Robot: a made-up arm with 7 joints.
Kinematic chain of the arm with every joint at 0, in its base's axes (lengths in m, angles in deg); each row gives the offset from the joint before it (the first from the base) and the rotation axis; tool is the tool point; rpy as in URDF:
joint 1: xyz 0 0 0.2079 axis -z
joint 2: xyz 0 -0.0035 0.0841 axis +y
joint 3: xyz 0 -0.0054 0.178 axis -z
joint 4: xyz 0 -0.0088 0.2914 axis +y
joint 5: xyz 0 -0.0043 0.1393 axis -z
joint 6: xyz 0 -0.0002 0.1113 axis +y
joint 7: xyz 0 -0.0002 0.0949 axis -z
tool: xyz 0 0 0 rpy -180 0 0
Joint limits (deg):
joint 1: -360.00..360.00
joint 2: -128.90..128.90
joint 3: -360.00..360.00
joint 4: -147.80..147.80
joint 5: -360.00..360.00
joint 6: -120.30..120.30
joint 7: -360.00..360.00
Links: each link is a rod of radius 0.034 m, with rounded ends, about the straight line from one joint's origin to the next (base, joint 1, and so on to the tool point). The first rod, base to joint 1, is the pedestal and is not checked.
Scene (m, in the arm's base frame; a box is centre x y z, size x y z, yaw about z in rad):
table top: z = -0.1
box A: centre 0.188 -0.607 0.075 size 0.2 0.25 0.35 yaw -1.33
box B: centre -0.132 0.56 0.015 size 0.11 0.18 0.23 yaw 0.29
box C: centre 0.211 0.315 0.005 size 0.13 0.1 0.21 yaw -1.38
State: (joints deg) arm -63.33 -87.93 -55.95 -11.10 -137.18 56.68 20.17
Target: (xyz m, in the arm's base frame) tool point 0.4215 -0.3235 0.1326
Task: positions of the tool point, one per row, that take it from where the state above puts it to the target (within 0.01 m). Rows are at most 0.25 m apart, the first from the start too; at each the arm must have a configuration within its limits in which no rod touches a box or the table.
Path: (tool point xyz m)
1: -0.2084 -0.7317 0.3348
2: -0.1394 -0.7182 0.4455
3: -0.0710 -0.6744 0.5446
4: -0.0125 -0.6053 0.6253
5: 0.0300 -0.5194 0.6835
6: 0.1686 -0.5587 0.5386
7: 0.2979 -0.5250 0.3900
8: 0.3871 -0.4369 0.2509
9: 0.4215 -0.3235 0.1326

